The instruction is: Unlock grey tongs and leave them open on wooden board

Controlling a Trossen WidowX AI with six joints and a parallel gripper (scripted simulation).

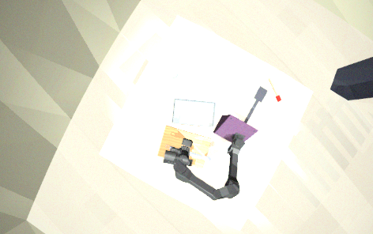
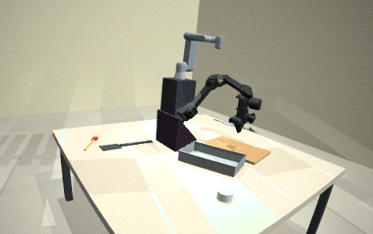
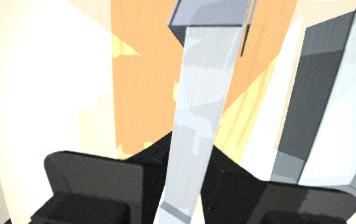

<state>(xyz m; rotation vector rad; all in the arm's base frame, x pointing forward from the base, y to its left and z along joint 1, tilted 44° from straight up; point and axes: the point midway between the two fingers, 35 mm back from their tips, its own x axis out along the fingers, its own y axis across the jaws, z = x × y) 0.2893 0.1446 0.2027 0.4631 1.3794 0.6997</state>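
Now: gripper tip 100 mm above the wooden board. From my gripper tip the other things lie so: white cylinder (320 mm ahead, 460 mm to the right, 90 mm below); grey spatula (350 mm behind, 550 mm to the right, 110 mm below); grey roasting tin (50 mm ahead, 260 mm to the right, 80 mm below).
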